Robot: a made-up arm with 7 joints.
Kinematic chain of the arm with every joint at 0, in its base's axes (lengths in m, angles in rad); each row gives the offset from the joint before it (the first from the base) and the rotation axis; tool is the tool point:
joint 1: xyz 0 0 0.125 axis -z
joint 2: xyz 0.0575 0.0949 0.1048 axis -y
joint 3: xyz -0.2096 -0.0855 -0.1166 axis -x
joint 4: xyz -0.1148 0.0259 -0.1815 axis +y
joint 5: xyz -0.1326 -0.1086 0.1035 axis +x
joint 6: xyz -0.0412 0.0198 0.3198 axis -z
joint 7: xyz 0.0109 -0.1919 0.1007 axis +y
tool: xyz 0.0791 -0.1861 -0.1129
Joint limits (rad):
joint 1: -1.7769..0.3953
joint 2: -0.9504..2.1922
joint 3: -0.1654..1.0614
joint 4: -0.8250..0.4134
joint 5: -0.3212..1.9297
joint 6: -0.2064..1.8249
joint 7: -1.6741..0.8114
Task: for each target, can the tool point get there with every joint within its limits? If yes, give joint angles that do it. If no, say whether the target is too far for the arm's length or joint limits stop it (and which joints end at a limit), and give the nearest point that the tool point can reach.
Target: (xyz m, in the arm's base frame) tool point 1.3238 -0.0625 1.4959
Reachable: no: too far | nearest point 0.7511 -0.1435 0.9972 | short by 0.764 m
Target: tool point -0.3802 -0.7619 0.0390
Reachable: yes | joints -0.6231 0.5942 0.6853 -0.1006 0.6127 1.0485 -1.0615
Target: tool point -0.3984 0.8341 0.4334
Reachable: no: joint limits stop it (at a limit: joint 1, joint 3, joint 5, joint 6, joint 7) | nearest point -0.3925 0.7222 0.4202 | short by 0.113 m
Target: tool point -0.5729 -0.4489 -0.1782
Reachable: yes | joints 0.0299 0.3705 0.4578 0.2727 1.4496 0.6749 0.2753
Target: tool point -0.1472 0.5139 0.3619
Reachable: no: joint limits stop it (at a limit: joint 1, joint 3, joint 4, joint 5, joint 7) | nearest point -0.2083 0.4699 0.3752 | short by 0.076 m
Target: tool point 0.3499 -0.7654 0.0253
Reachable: yes | joints -1.5085 0.6313 0.7542 0.1928 1.0046 1.2061 -1.0683
